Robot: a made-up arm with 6 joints. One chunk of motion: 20 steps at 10 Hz.
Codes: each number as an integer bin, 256 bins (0 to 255) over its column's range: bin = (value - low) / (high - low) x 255, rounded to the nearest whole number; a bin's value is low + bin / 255 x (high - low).
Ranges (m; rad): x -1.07..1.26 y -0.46..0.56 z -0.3..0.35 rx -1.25..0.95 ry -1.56..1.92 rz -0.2..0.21
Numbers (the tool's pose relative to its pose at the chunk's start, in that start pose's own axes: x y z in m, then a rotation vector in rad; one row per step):
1: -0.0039 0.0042 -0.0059 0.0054 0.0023 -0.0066
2: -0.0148 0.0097 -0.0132 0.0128 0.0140 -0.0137
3: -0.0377 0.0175 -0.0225 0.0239 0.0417 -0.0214
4: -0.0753 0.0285 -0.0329 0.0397 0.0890 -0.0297
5: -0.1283 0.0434 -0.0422 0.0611 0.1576 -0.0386
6: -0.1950 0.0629 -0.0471 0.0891 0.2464 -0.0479
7: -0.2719 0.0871 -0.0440 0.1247 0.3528 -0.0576
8: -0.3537 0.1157 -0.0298 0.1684 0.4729 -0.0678
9: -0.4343 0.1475 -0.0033 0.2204 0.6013 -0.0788
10: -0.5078 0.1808 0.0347 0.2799 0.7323 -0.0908
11: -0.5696 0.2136 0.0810 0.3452 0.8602 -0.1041
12: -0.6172 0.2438 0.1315 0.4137 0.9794 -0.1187
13: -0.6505 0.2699 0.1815 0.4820 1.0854 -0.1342
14: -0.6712 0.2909 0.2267 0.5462 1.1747 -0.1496
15: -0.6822 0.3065 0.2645 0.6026 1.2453 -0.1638
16: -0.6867 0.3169 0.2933 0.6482 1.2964 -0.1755
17: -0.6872 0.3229 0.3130 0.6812 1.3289 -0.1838
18: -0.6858 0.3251 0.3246 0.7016 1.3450 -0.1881
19: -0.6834 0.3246 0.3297 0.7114 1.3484 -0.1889
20: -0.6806 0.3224 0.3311 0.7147 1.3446 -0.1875
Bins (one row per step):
1: 117 116 115 146 114 120
2: 115 117 113 146 115 116
3: 113 119 109 148 117 111
4: 109 122 105 149 121 106
5: 103 126 101 152 126 100
6: 96 131 99 155 132 95
7: 87 137 100 159 140 89
8: 78 144 106 164 149 82
9: 70 152 116 170 158 75
10: 62 160 131 177 168 68
11: 55 168 149 185 177 60
12: 50 176 169 193 186 51
13: 46 182 189 201 194 41
14: 44 188 207 208 200 31
15: 42 192 221 215 206 23
16: 42 194 233 220 209 15
17: 42 196 240 224 212 10
18: 42 196 245 226 213 7
19: 42 196 247 227 213 7
20: 43 196 248 228 213 8

